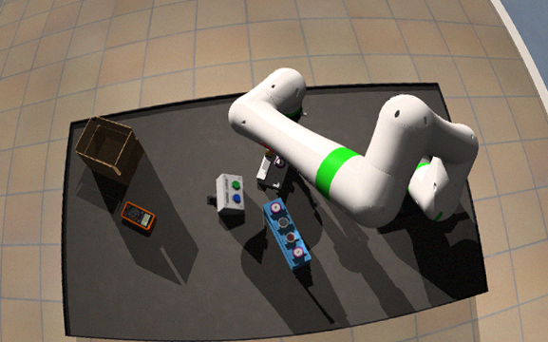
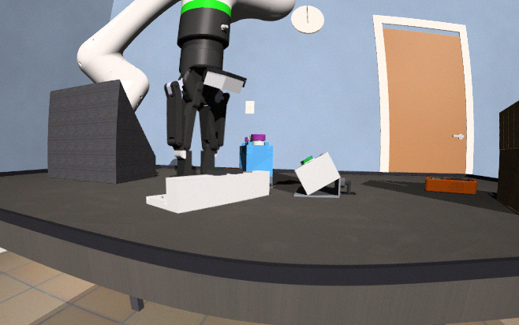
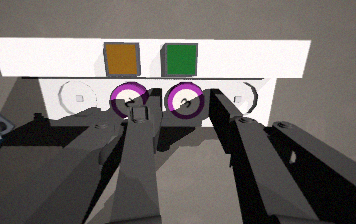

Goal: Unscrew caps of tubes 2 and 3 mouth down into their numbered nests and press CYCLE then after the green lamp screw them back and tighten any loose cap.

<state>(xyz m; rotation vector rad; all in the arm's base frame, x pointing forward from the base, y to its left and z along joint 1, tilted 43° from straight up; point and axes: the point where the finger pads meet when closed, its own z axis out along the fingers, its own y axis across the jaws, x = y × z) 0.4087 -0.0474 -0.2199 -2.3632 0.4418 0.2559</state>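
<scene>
Right now the blue key is 170 mm ahead of my hand, 180 mm to the left of it and 20 mm above it. Also, from my hand: key housing (190 mm ahead, 160 mm to the left, 10 mm above); then green key (170 mm ahead, 130 mm to the left, 20 mm above); then orange multimeter (530 mm ahead, 210 mm to the left, 30 mm below).
</scene>
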